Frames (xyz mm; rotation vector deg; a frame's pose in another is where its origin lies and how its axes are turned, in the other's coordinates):
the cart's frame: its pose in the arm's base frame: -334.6 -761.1 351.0 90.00 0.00 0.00
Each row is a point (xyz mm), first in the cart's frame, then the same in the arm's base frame.
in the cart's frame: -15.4 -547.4 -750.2
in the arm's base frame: -350.0 -10.9 -196.4
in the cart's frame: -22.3 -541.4 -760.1
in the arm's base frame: -356.9 -1.0 -190.4
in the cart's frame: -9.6 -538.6 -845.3
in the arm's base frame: -344.2 84.2 -187.6
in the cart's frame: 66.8 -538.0 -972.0
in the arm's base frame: -267.8 210.9 -187.0
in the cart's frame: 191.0 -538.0 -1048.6
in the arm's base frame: -143.6 287.5 -187.0
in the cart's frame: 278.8 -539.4 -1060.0
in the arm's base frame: -55.8 298.9 -188.4
